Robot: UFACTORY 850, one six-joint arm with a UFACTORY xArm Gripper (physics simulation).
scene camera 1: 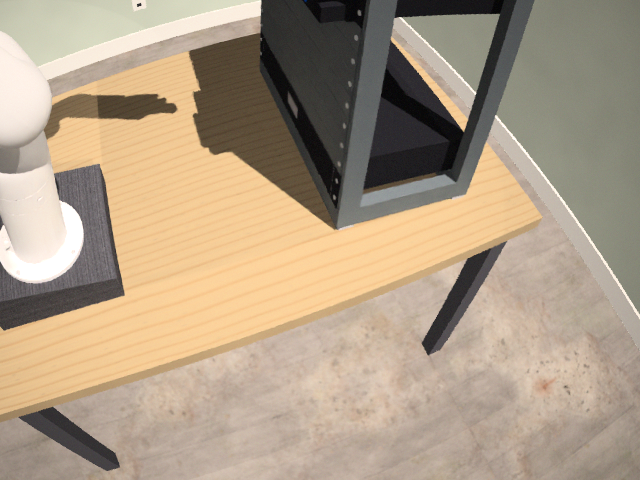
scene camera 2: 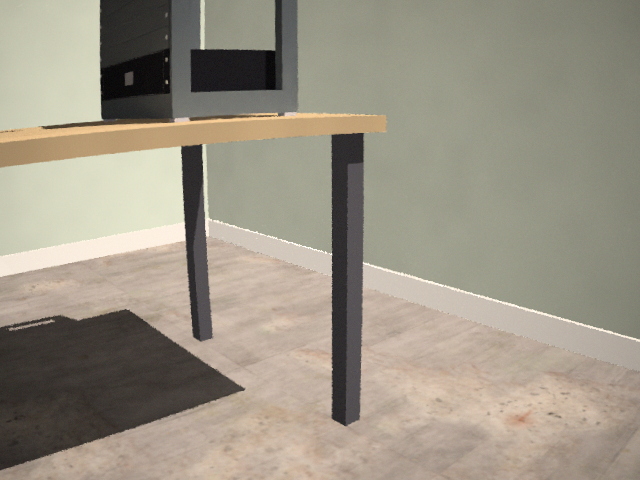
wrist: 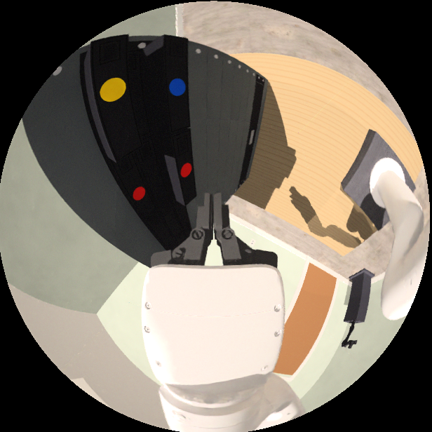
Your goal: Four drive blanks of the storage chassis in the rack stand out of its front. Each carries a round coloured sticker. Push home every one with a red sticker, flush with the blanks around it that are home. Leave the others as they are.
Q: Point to a rack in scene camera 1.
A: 361,116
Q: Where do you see a rack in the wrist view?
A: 147,202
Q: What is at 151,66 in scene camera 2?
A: A rack.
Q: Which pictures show my gripper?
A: The wrist view only.
